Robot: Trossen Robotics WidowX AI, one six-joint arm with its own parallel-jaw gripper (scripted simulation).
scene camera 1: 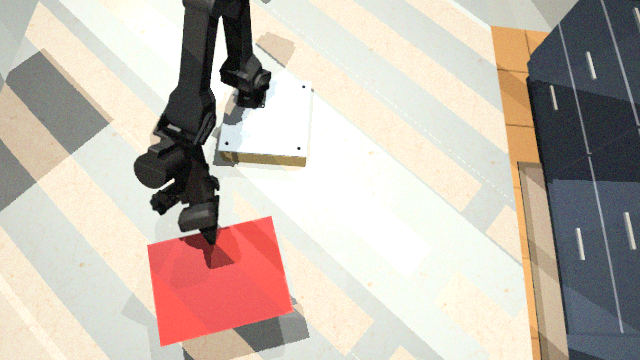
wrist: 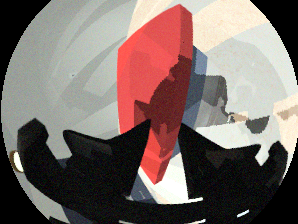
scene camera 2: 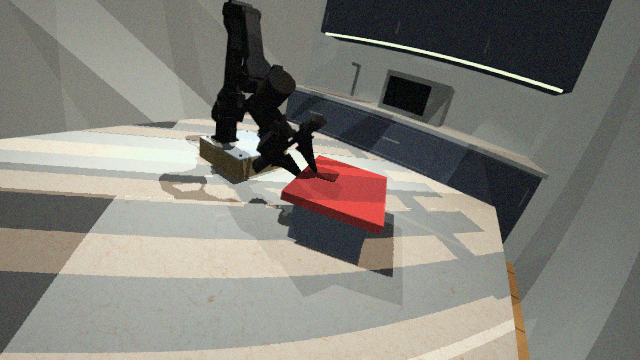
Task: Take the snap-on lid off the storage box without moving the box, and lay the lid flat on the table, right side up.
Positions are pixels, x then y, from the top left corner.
Scene:
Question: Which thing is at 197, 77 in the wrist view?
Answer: A storage box.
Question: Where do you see a storage box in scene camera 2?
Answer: At 325, 233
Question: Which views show the lid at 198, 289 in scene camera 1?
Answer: Scene camera 1, the wrist view and scene camera 2: all of them.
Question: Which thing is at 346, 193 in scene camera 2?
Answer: A lid.

